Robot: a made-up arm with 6 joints. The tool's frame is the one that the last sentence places. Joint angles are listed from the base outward.
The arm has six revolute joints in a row. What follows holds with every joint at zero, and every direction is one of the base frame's. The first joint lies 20 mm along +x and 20 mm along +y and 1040 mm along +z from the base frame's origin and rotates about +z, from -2.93 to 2.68 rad. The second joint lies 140 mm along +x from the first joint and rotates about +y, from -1.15 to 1.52 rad. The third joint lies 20 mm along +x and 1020 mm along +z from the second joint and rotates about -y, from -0.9 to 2.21 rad. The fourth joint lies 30 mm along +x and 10 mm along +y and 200 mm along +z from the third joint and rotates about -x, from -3.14 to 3.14 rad. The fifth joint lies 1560 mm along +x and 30 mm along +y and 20 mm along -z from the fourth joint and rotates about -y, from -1.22 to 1.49 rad. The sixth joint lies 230 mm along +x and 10 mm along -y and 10 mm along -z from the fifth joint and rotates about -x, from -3.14 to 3.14 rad. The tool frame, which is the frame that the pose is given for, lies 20 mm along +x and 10 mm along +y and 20 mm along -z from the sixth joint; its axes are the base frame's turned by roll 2.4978, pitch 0.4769 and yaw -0.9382 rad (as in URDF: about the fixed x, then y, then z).
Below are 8 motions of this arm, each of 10 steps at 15 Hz.
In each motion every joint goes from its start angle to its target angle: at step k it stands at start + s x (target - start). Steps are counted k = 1, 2, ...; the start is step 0. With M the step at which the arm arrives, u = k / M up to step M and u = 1 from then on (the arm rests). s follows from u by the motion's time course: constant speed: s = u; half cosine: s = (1 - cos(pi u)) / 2; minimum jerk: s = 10 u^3 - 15 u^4 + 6 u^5.
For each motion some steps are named. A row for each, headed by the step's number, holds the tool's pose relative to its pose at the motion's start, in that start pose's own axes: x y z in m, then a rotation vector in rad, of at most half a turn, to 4 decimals.
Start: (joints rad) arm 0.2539 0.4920 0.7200 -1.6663 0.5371 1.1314
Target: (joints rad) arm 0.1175 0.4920 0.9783 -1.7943 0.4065 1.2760
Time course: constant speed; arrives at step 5
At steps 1, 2, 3, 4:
1: -0.0409 0.0530 -0.0871 0.0211 0.0262 -0.0228
2: -0.0844 0.1102 -0.1700 0.0419 0.0554 -0.0451
3: -0.1306 0.1713 -0.2483 0.0623 0.0877 -0.0669
4: -0.1794 0.2359 -0.3216 0.0823 0.1230 -0.0879

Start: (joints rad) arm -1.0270 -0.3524 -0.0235 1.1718 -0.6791 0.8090
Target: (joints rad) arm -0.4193 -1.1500 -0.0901 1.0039 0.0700 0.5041
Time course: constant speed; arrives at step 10
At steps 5, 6, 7, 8, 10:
5: -0.0232 0.4538 0.7019 0.8762 -0.1667 0.1202
6: -0.0339 0.4809 0.8647 1.0529 -0.1969 0.1371
7: -0.0455 0.4844 1.0290 1.2295 -0.2271 0.1521
8: -0.0574 0.4639 1.1917 1.4055 -0.2579 0.1658
10: -0.0815 0.3520 1.5003 1.7546 -0.3237 0.1901

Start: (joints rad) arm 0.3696 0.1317 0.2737 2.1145 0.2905 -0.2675
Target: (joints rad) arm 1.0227 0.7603 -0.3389 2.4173 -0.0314 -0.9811
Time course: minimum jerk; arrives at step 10
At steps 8, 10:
8: -2.1146 -0.1947 -1.2107 -0.0527 0.7168 -0.7791
10: -2.2565 -0.1748 -1.1933 -0.0803 0.7636 -0.8027

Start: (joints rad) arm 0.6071 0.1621 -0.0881 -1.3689 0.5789 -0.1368
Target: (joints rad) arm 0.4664 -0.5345 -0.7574 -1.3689 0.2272 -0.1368
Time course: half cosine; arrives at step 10
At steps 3, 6, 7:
3: -0.0970 0.1112 -0.0104 -0.0231 -0.0379 0.0002
6: -0.2497 0.3879 0.0040 -0.0741 -0.1197 -0.0010
7: -0.2790 0.4802 0.0174 -0.0901 -0.1449 -0.0018

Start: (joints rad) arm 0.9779 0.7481 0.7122 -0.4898 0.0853 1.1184
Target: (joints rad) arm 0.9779 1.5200 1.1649 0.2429 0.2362 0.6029
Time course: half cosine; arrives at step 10
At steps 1, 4, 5, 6, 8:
1: 0.0056 -0.0301 0.0056 -0.0062 0.0015 0.0023
4: 0.0590 -0.4242 0.1150 -0.0840 0.0330 0.0250
5: 0.0702 -0.6106 0.1910 -0.1200 0.0557 0.0300
6: 0.0715 -0.7926 0.2819 -0.1553 0.0827 0.0304
8: 0.0523 -1.0734 0.4591 -0.2123 0.1347 0.0201

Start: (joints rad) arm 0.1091 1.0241 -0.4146 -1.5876 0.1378 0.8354
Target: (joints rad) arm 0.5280 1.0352 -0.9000 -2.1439 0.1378 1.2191
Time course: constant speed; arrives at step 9
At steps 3, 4, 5, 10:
3: 0.2245 -0.1074 0.2565 -0.0930 -0.0977 0.1476
4: 0.3015 -0.1204 0.3408 -0.1181 -0.1290 0.2007
5: 0.3784 -0.1223 0.4234 -0.1402 -0.1595 0.2555
10: 0.6690 -0.0239 0.7268 -0.1958 -0.2722 0.4881

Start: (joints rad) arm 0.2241 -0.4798 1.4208 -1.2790 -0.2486 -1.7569
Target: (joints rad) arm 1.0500 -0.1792 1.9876 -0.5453 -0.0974 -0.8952
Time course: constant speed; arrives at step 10
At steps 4, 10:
4: -0.3356 -0.1831 0.0491 -0.3122 0.2458 0.0808
10: -0.9407 -0.2136 0.0355 -0.5711 0.8192 0.1674

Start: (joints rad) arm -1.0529 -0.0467 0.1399 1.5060 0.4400 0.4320
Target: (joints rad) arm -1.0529 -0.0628 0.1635 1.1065 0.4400 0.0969
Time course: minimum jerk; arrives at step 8
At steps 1, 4, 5, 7, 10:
1: 0.0011 0.0010 0.0005 0.0062 -0.0078 -0.0056
4: 0.0327 0.0314 0.0150 0.2005 -0.2385 -0.1704
5: 0.0475 0.0459 0.0222 0.2963 -0.3424 -0.2448
7: 0.0645 0.0630 0.0309 0.4111 -0.4594 -0.3288
10: 0.0656 0.0641 0.0314 0.4184 -0.4665 -0.3339

